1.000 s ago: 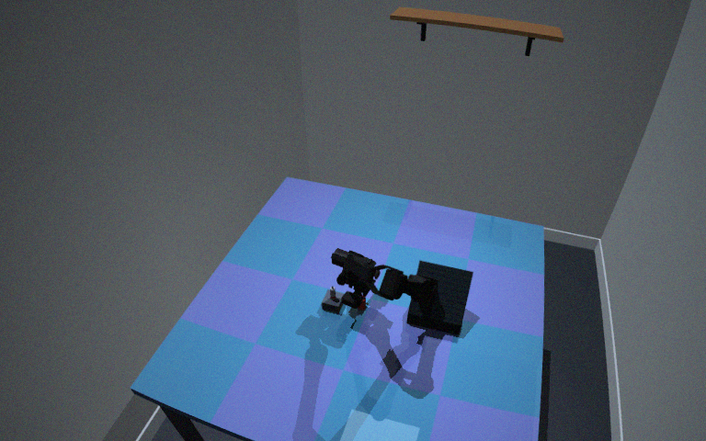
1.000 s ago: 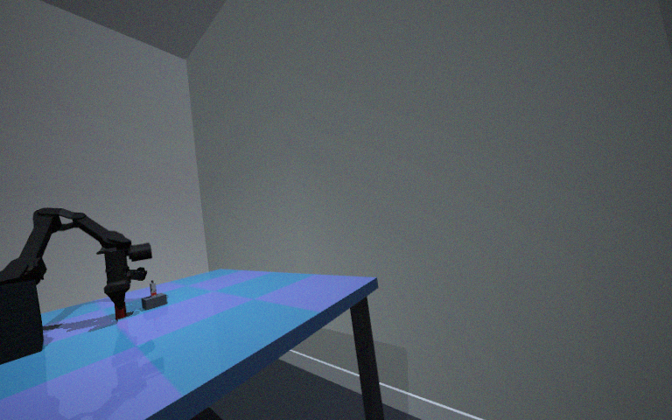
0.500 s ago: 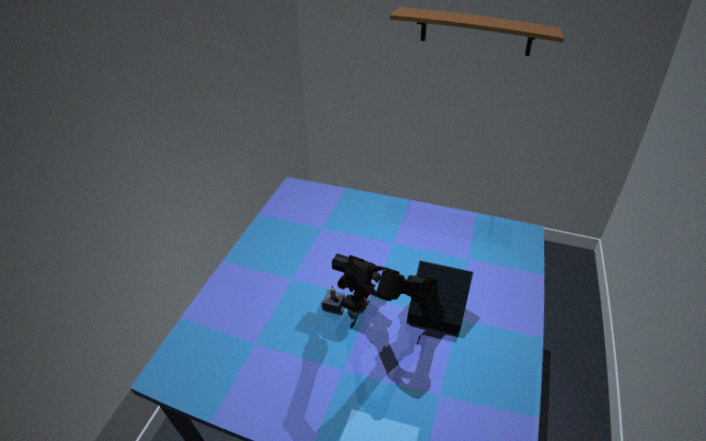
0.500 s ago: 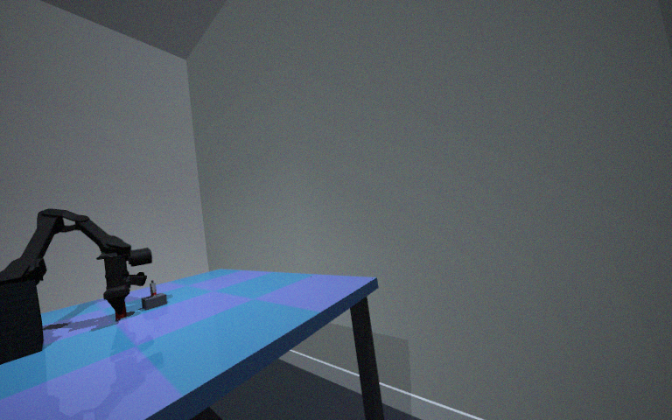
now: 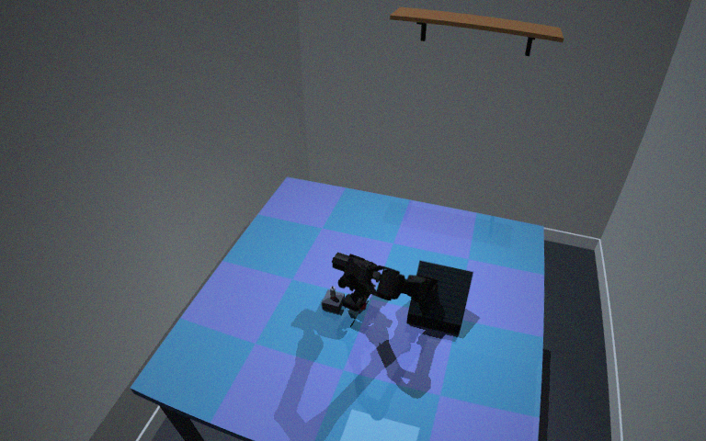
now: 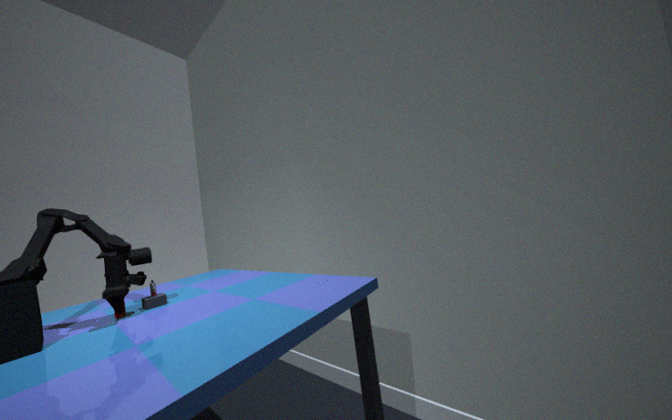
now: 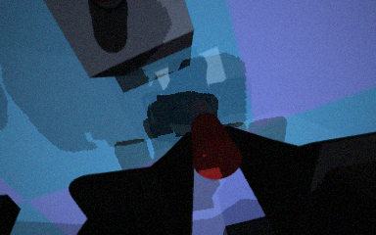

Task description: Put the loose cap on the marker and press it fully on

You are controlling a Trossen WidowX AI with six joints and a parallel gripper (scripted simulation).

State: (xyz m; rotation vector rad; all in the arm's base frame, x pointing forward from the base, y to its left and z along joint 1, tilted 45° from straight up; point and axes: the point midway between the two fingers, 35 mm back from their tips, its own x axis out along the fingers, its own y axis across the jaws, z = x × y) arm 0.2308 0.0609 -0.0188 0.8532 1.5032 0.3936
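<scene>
Now: the holder block 110 mm ahead of my gripper tip and 10 mm to the left of it. From my gripper tip the other things lie so: red cap (10 mm above).
</scene>
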